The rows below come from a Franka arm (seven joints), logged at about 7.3 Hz.
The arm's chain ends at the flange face. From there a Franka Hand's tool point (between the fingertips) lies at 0.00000 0.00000 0.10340 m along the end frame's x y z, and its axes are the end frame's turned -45 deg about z.
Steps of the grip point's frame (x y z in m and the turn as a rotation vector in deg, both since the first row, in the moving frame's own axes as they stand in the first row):
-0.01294, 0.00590, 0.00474, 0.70, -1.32, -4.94
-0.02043, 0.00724, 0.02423, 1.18, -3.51, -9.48
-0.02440, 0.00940, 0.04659, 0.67, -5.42, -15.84
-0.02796, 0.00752, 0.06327, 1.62, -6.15, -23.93
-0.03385, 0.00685, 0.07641, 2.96, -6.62, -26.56
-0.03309, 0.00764, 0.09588, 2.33, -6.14, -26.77
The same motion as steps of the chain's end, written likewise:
-0.00244, 0.01242, 0.00478, -0.44, -1.43, -4.94
-0.00362, 0.01611, 0.02445, -1.65, -3.32, -9.48
-0.00378, 0.01686, 0.04706, -3.36, -4.31, -15.84
-0.00603, 0.01745, 0.06390, -3.20, -5.49, -23.93
-0.00839, 0.02151, 0.07722, -2.59, -6.77, -26.56
-0.00871, 0.02165, 0.09655, -2.69, -5.99, -26.77

